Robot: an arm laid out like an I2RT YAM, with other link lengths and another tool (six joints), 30 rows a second.
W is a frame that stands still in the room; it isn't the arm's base.
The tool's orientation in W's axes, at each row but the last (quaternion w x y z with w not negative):
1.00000, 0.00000, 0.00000, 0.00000
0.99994, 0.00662, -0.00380, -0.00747
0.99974, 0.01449, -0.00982, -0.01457
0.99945, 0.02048, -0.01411, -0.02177
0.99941, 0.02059, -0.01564, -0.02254
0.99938, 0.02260, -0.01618, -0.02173
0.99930, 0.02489, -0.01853, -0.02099
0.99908, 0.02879, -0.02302, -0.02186
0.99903, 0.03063, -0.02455, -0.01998
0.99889, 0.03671, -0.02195, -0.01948
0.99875, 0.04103, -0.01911, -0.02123
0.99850, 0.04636, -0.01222, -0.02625
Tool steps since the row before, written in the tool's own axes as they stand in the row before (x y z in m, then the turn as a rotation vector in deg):
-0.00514, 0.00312, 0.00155, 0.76, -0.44, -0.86
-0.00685, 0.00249, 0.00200, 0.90, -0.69, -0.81
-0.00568, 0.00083, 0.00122, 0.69, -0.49, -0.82
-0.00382, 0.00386, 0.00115, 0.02, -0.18, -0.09
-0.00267, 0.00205, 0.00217, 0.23, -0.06, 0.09
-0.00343, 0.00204, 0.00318, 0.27, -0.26, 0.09
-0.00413, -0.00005, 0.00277, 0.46, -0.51, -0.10
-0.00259, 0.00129, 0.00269, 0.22, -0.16, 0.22
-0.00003, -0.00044, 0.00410, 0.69, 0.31, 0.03
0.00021, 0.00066, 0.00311, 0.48, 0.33, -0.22
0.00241, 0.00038, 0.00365, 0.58, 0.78, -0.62
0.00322, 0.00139, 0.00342, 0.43, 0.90, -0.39
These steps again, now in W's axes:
-0.00514, 0.00312, 0.00155, 0.76, -0.44, -0.86
-0.00683, 0.00257, 0.00198, 0.90, -0.69, -0.81
-0.00568, 0.00096, 0.00113, 0.69, -0.49, -0.82
-0.00368, 0.00398, 0.00120, 0.01, -0.18, -0.10
-0.00264, 0.00208, 0.00217, 0.22, -0.07, 0.09
-0.00344, 0.00205, 0.00316, 0.26, -0.28, 0.09
-0.00423, -0.00001, 0.00261, 0.44, -0.52, -0.11
-0.00266, 0.00125, 0.00264, 0.20, -0.18, 0.22
-0.00025, -0.00068, 0.00406, 0.70, 0.28, 0.08
0.00009, 0.00042, 0.00316, 0.50, 0.33, -0.17
0.00228, -0.00002, 0.00375, 0.64, 0.80, -0.53
0.00319, 0.00090, 0.00360, 0.49, 0.91, -0.29

